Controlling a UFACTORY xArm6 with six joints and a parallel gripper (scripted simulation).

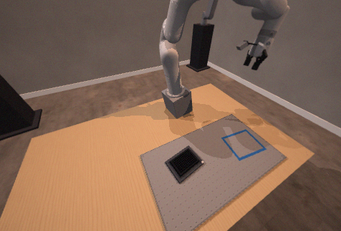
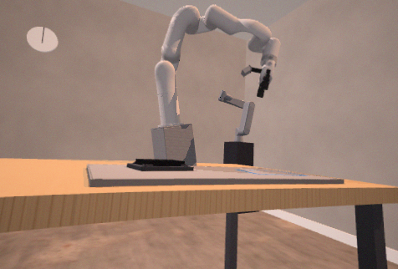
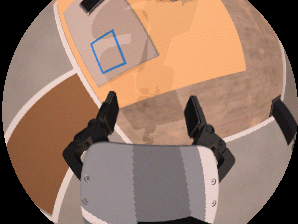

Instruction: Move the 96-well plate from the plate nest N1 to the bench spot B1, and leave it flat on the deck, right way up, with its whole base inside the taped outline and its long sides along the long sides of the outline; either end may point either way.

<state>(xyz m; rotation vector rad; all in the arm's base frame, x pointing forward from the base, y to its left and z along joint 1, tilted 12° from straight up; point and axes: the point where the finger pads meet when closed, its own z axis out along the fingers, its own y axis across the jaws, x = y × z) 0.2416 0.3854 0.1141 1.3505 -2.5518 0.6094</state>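
Now: hand 54 cm to the left of the black 96-well plate, 34 cm above it and 12 cm short of it. Also, from my hand: dark plate nest N1 (54 cm to the right, 35 cm below, 12 cm ahead).
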